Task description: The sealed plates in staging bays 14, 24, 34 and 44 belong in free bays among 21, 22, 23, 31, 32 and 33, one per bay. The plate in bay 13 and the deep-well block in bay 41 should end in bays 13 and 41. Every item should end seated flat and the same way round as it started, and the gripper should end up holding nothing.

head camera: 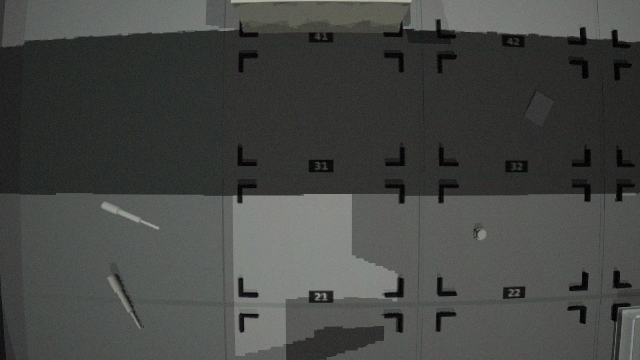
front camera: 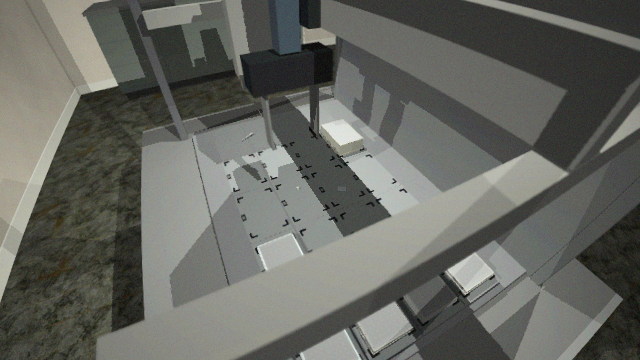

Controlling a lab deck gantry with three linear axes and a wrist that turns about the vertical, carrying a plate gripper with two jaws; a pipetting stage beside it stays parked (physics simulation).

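Frame: origin at the robot's base, x back, y down, z right, level; metres.
Seen in the pictures: gripper, fingertip midpoint: point(front camera: 293, 139); robot's base, origin of the base link: point(front camera: 225, 163).
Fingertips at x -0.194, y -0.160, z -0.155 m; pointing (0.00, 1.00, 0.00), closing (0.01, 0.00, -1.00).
Pixels of each thing's middle, then the offset from my fingertips to it. "spot": a spot on its surface instead.
- cream deep-well block, body centre: point(front camera: 341, 136) dz -0.209, dx +0.130, dy +0.139 m
- bay 13, surface spot: point(head camera: 631, 335) spot: dz +0.089, dx -0.136, dy +0.146 m
- nearest, body centre: point(front camera: 320, 337) dz +0.112, dx -0.362, dy +0.138 m
- small pale cap, body centre: point(head camera: 480, 234) point(front camera: 297, 188) dz +0.000, dx -0.001, dy +0.158 m
- small flat slip, body centre: point(head camera: 538, 108) point(front camera: 341, 188) dz -0.105, dx -0.055, dy +0.159 m
My gripper point(front camera: 294, 141) hangs in the front view over the far part of the deck, near bays 21 and 31; its jaws are apart with nothing between them. The cream deep-well block point(front camera: 341, 136) point(head camera: 321, 16) sits in bay 41, right of the jaws. The plate in bay 13 point(front camera: 281, 251) point(head camera: 631, 335) is partly cut off in both views. Behind the front beam are the staging plates: one at the far right point(front camera: 470, 272), a shaded one point(front camera: 431, 299), a third point(front camera: 385, 327), and the nearest point(front camera: 332, 347), cut off by the frame. Bays 21, 22, 31 and 32 hold no plates.
A small pale cap point(front camera: 298, 188) point(head camera: 479, 233) lies in bay 22. A small flat slip point(front camera: 341, 188) point(head camera: 539, 108) lies in bay 32. Two slim pale sticks point(head camera: 130, 215) point(head camera: 125, 301) lie left of the bays. A thick beam point(front camera: 320, 240) crosses the front.
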